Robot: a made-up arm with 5 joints.
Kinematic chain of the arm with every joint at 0, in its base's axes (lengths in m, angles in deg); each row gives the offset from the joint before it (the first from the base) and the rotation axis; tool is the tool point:
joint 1: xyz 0 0 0.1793 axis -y
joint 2: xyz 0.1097 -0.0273 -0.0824 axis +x
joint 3: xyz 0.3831 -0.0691 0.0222 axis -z
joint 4: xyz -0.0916 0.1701 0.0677 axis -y
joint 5: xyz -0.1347 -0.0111 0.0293 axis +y
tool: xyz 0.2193 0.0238 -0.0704
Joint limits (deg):
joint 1: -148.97..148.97
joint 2: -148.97..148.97
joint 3: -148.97..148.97
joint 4: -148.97..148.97
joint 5: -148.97..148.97
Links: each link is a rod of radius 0.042 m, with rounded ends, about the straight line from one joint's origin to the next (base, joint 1, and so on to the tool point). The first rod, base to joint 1, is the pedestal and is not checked.
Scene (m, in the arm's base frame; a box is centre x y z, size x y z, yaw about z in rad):
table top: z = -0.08
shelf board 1: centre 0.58 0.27 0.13 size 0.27 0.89 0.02 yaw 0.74
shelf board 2: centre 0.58 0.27 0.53 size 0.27 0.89 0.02 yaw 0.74
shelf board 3: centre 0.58 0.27 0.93 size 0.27 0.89 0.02 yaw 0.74
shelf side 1: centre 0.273 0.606 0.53 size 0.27 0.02 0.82 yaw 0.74
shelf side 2: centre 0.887 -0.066 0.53 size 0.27 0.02 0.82 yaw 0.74
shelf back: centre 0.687 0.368 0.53 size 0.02 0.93 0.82 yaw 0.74
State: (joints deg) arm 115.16 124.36 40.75 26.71 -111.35
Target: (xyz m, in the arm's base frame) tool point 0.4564 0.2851 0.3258
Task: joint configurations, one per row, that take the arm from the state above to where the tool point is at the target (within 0.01 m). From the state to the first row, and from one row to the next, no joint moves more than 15 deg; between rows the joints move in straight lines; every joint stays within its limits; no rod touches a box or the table.
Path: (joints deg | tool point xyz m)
1: 110.89 127.44 26.06 27.56 -114.93 | -0.0619 -0.3730 0.4271
2: 106.61 130.51 11.37 28.41 -118.50 | 0.0414 -0.3212 0.3657
3: 102.34 133.59 -3.31 29.26 -122.08 | 0.1402 -0.2471 0.3131
4: 98.06 136.66 -18.00 30.11 -125.66 | 0.2298 -0.1535 0.2741
5: 93.79 139.74 -32.69 30.95 -129.23 | 0.3068 -0.0456 0.2533
6: 89.52 142.82 -47.38 31.80 -132.81 | 0.3696 0.0693 0.2540
7: 85.24 145.89 -62.06 32.65 -136.39 | 0.4186 0.1826 0.2781
8: 80.97 148.97 -76.75 33.50 -139.96 | 0.4564 0.2851 0.3258

